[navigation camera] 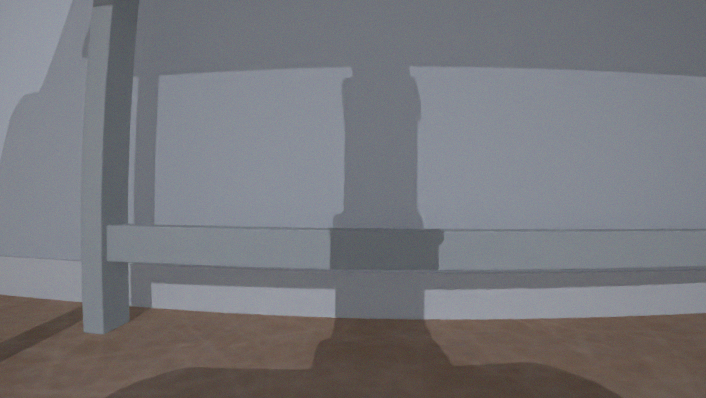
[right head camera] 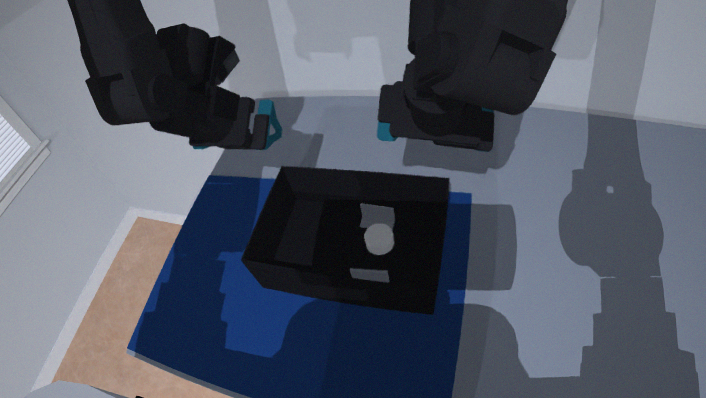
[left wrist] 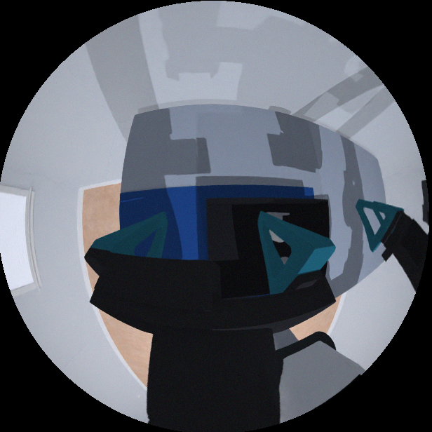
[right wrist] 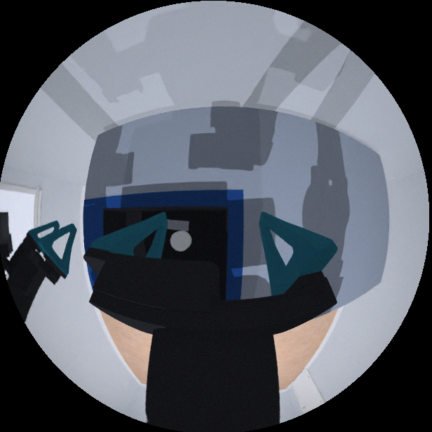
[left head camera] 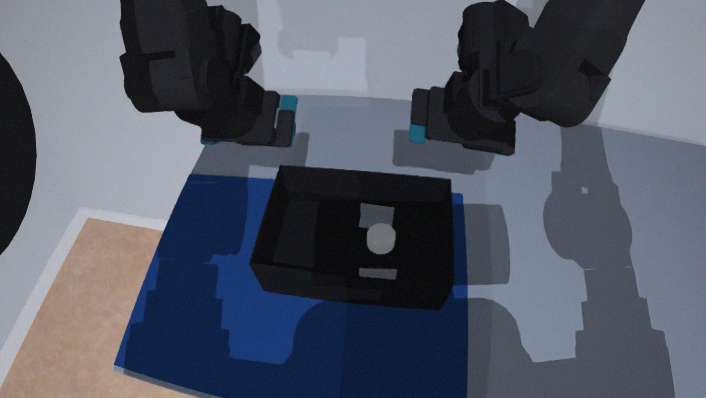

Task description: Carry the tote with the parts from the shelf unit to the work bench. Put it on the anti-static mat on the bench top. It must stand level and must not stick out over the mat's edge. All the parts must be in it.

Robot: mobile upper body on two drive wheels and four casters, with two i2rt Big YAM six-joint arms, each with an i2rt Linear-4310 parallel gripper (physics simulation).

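Places are measured from the left arm's base along level axes (x right, y ahead, z up), in centimetres.
Pixels of known places: left gripper, fingertip midpoint: [right head camera: 255,133] [left head camera: 265,130]; right gripper, fingertip midpoint: [left head camera: 452,133].
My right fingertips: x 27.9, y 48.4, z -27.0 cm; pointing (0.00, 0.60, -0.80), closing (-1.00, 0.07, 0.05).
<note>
Ahead of a thing's pixels: the offset from my right fingertips to its top centre. "spot": to the spot under its first point. Level surfaces: height alone.
The black tote @[dx -13.6, dy -6.7, dz -12.4 cm] [left head camera: 320,282] [right head camera: 305,280] [left wrist: 220,225] [right wrist: 207,235] stands level on the blue mat @[dz -22.4 cm] [left head camera: 270,335] [right head camera: 255,330] [left wrist: 187,225] [right wrist: 235,225]. Mat shows beyond its far side and right side in the right wrist view. In it are a round light grey part @[dx -9.6, dy -4.8, dz -19.7 cm] [left head camera: 381,238] [right head camera: 379,239] [right wrist: 181,241], a grey squarish part @[dx -10.5, dy -0.8, dz -18.1 cm] [left head camera: 376,215] [right head camera: 377,215] and a grey strip @[dx -10.1, dy -13.5, dz -18.1 cm] [left head camera: 377,273] [right head camera: 369,275]. My left gripper [left head camera: 250,122] [right head camera: 232,134] [left wrist: 212,216] and right gripper [left head camera: 462,132] [right head camera: 436,132] [right wrist: 213,216] are open and empty, raised clear of the tote.
The grey bench top @[dz -22.6 cm] [left head camera: 525,175] [right head camera: 540,200] extends right of and behind the mat. A pale wall stands behind it. Beige floor @[dz -114.1 cm] [left head camera: 100,300] [right head camera: 115,285] shows at the left. A bench leg @[spot: dx -45.5, dy +31.8, dz -91.9 cm] [navigation camera: 95,200] and low rail [navigation camera: 225,245] show in the navigation view.
</note>
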